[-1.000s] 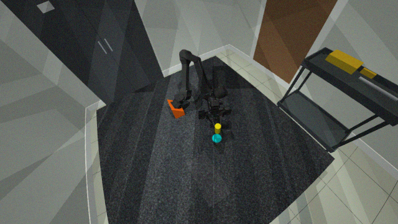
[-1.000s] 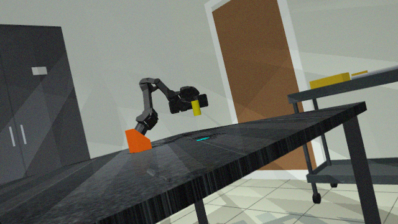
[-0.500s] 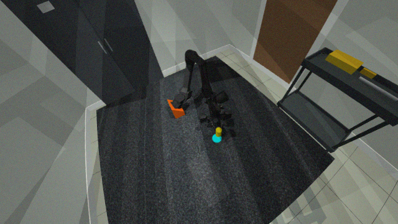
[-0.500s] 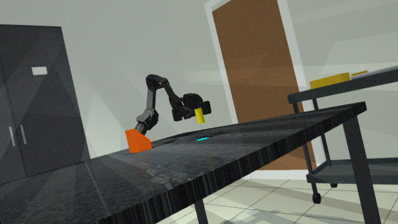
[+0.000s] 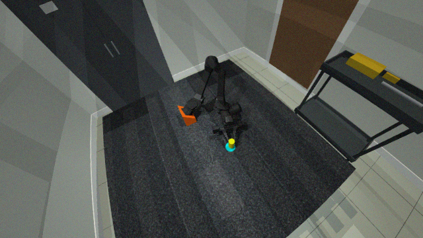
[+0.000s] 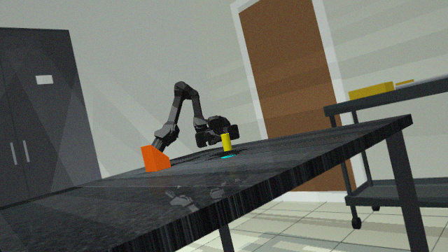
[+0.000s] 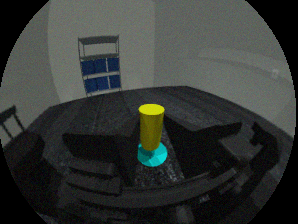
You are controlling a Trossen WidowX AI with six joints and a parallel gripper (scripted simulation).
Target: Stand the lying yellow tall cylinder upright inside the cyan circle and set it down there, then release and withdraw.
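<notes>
The yellow tall cylinder lies 20 mm below my gripper tip. The rest, counted from my gripper tip: cyan circle (80 mm below).
</notes>
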